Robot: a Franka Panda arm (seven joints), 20 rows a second.
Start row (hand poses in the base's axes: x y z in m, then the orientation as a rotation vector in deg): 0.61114 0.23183 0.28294 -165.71 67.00 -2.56
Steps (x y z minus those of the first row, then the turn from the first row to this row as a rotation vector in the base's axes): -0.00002 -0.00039 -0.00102 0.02 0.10 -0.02; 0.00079 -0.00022 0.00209 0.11 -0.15 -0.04; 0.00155 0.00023 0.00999 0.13 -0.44 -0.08; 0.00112 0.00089 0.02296 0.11 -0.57 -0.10; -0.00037 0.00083 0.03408 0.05 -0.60 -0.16; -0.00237 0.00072 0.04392 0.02 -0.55 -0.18; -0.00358 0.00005 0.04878 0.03 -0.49 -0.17; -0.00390 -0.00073 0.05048 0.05 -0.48 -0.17; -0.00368 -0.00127 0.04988 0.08 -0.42 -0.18; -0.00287 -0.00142 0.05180 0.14 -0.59 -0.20; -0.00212 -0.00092 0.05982 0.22 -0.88 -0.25
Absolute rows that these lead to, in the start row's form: 0.61112 0.23144 0.28192 -165.72 67.04 -2.40; 0.61193 0.23161 0.28503 -165.54 67.00 -2.71; 0.61269 0.23206 0.29293 -165.39 67.01 -3.12; 0.61226 0.23272 0.30590 -165.35 67.02 -3.32; 0.61077 0.23266 0.31702 -165.36 67.12 -3.40; 0.60877 0.23255 0.32686 -165.39 67.17 -3.34; 0.60756 0.23188 0.33172 -165.41 67.16 -3.25; 0.60724 0.23110 0.33342 -165.39 67.16 -3.22; 0.60746 0.23056 0.33282 -165.38 67.17 -3.12; 0.60827 0.23041 0.33474 -165.26 67.15 -3.33; 0.60902 0.23091 0.34276 -165.05 67.15 -3.70
